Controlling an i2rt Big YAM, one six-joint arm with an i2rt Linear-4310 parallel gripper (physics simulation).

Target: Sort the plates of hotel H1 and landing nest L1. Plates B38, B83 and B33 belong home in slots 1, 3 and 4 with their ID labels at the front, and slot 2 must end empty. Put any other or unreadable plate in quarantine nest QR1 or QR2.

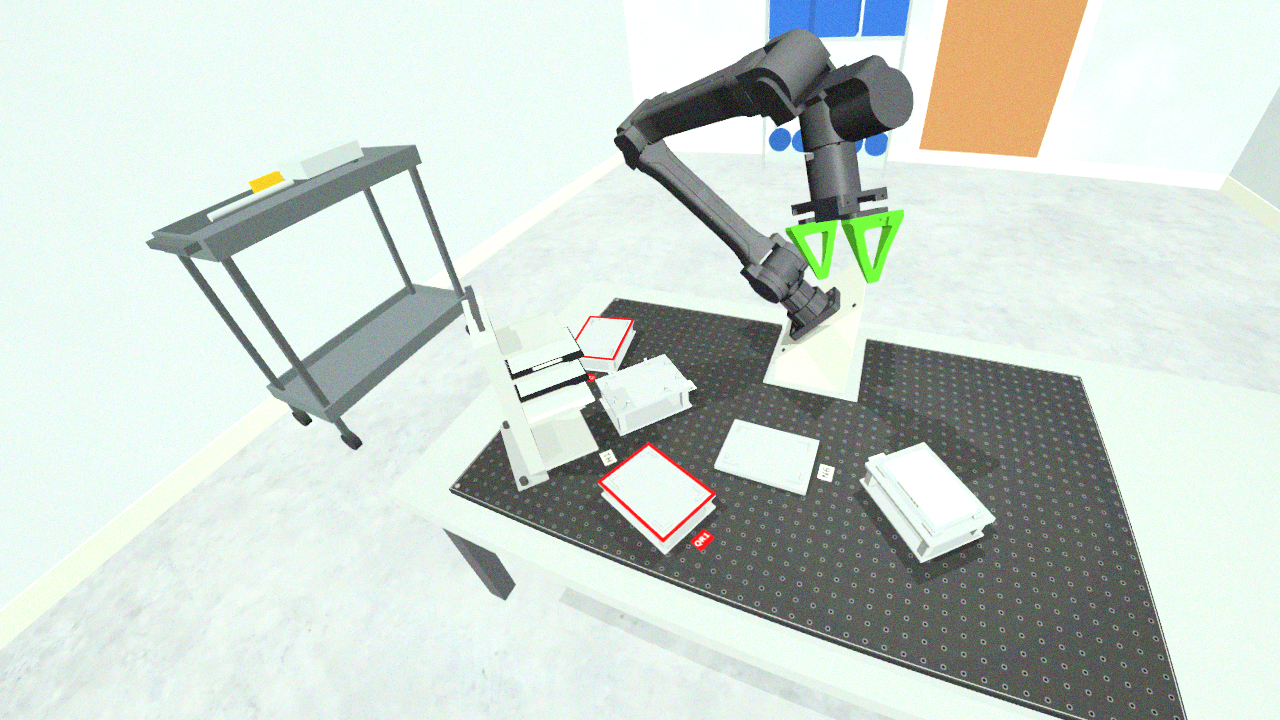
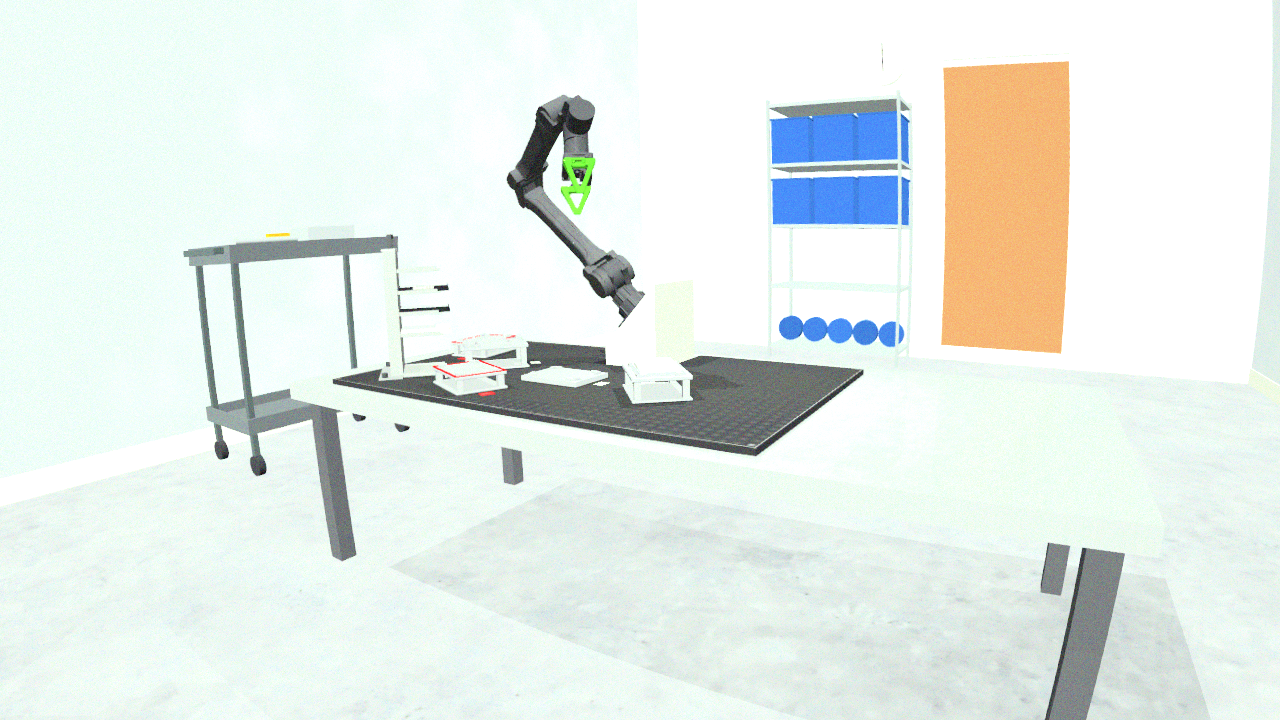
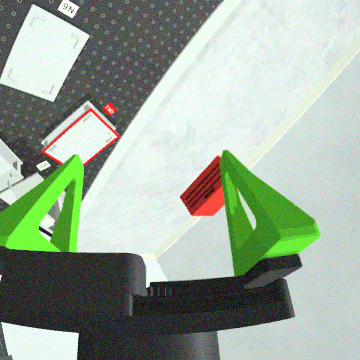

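Pixels of known places: gripper, fingertip midpoint: (image 1: 846, 280) (image 2: 578, 204) (image 3: 149, 157); arm's base, link origin: (image 1: 817, 316) (image 2: 642, 314).
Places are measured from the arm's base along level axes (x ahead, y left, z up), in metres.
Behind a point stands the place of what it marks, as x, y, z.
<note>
My gripper (image 1: 846, 277) {0.332, 0.018, 0.278} (image 2: 577, 211) {0.332, 0.018, 0.278} (image 3: 149, 157) {0.332, 0.018, 0.278} is open and empty, high above the table near the arm's base. Hotel H1 (image 1: 521, 447) {0.451, -0.467, -0.035} (image 2: 391, 313) {0.445, -0.461, 0.042} stands at the board's left. Two dark-edged plates show inside, an upper one (image 1: 541, 359) {0.363, -0.435, 0.102} with a pale front label and a lower one (image 1: 553, 383) {0.363, -0.426, 0.049}; their IDs are unreadable. Red-rimmed nest QR1 (image 1: 657, 490) {0.444, -0.219, -0.078} (image 2: 469, 368) {0.441, -0.220, -0.078} (image 3: 82, 137) {0.437, -0.207, -0.078} and another red-rimmed nest (image 1: 605, 338) {0.067, -0.472, -0.078} (image 2: 487, 339) {0.058, -0.477, -0.080} show no plate on top. A raised white nest (image 1: 644, 394) {0.249, -0.307, -0.059} stands beside the hotel. I cannot tell which nest is L1.
A flat white nest (image 1: 768, 454) {0.302, -0.055, -0.106} (image 2: 563, 376) {0.322, -0.044, -0.106} (image 3: 45, 52) {0.301, -0.045, -0.106}, labelled N6, lies mid-board. A raised white stand (image 1: 930, 497) {0.373, 0.199, -0.054} (image 2: 657, 380) {0.421, 0.239, -0.074} with a white top piece stands at the right. A grey cart (image 1: 308, 197) (image 2: 304, 248) stands left of the table. A red box (image 3: 205, 190) shows beyond the table.
</note>
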